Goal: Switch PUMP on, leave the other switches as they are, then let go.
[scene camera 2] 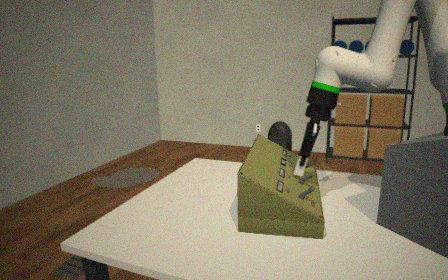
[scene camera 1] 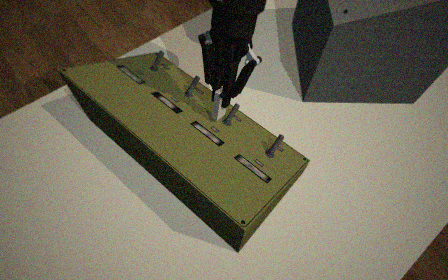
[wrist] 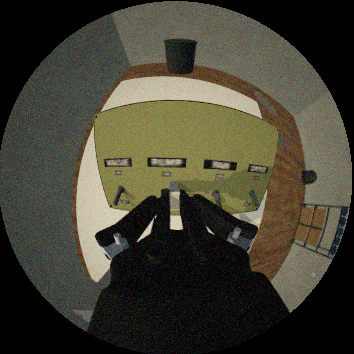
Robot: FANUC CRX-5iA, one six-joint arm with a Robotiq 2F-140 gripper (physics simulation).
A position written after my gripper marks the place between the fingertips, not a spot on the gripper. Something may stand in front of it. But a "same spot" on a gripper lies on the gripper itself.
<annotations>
My gripper shows in scene camera 2, in scene camera 1 and in the wrist view (172,187). One and the same spot on my gripper: (scene camera 1: 218,71) is (scene camera 2: 304,141).
</annotations>
